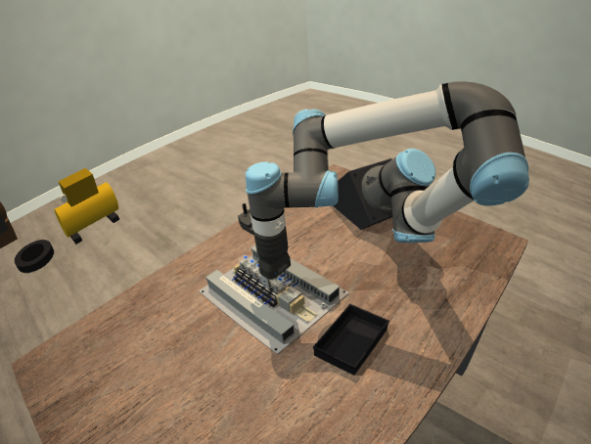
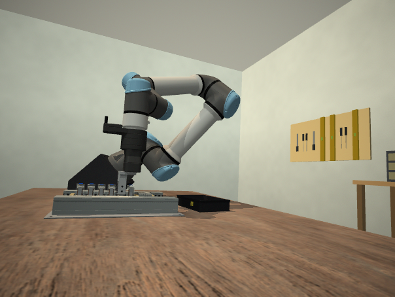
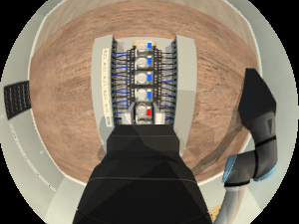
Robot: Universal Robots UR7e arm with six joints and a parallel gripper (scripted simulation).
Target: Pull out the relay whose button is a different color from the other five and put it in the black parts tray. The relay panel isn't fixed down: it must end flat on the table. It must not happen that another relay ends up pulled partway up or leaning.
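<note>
Now: the red-button relay 1 cm below my hand. The rest, counted from my hand: grey relay panel 1 cm to the right, 4 cm below; then black parts tray 3 cm behind, 26 cm to the left, 4 cm below.
</note>
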